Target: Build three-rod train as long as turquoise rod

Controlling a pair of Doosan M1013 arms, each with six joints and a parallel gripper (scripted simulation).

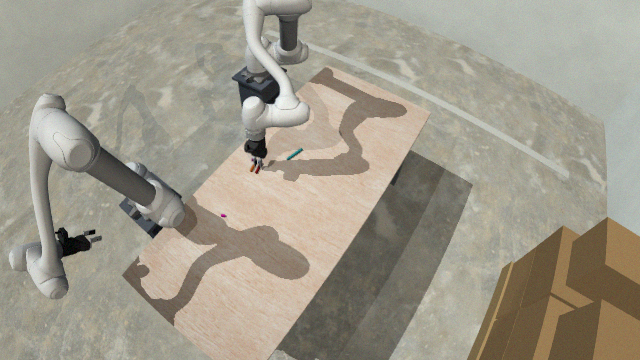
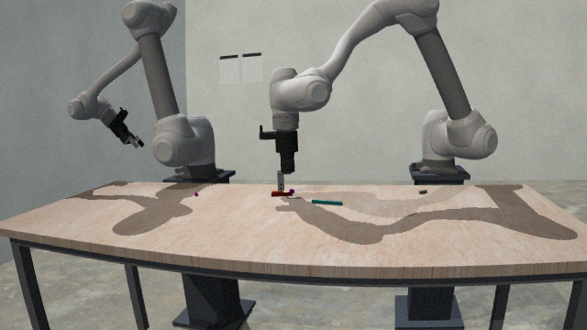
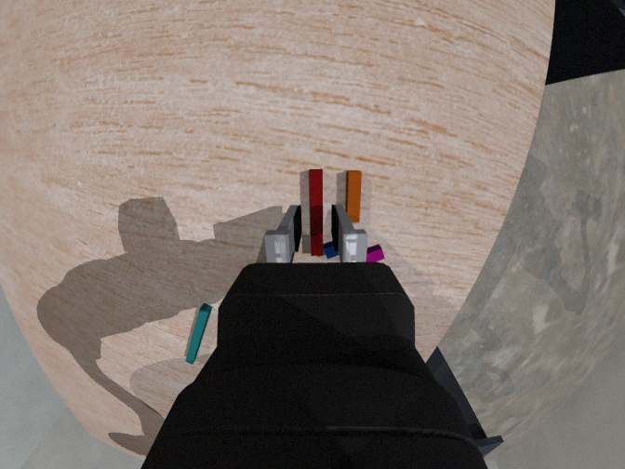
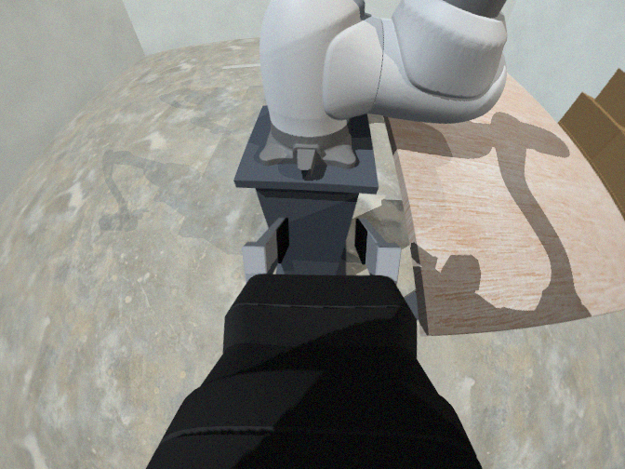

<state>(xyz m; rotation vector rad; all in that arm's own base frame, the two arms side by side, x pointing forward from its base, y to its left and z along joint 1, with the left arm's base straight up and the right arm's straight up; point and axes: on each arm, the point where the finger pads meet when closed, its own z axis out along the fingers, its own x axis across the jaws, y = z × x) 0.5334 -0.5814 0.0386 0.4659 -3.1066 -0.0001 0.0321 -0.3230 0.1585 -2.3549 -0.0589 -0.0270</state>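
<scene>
Right now my left hand is 30 mm above the red rod. From my left hand the other things lie so: turquoise rod: 120 mm ahead, 160 mm to the left, 30 mm below; then orange rod: 30 mm behind, 20 mm to the right, 30 mm below; then blue rod: 20 mm behind, 30 mm to the left, 30 mm below.
</scene>
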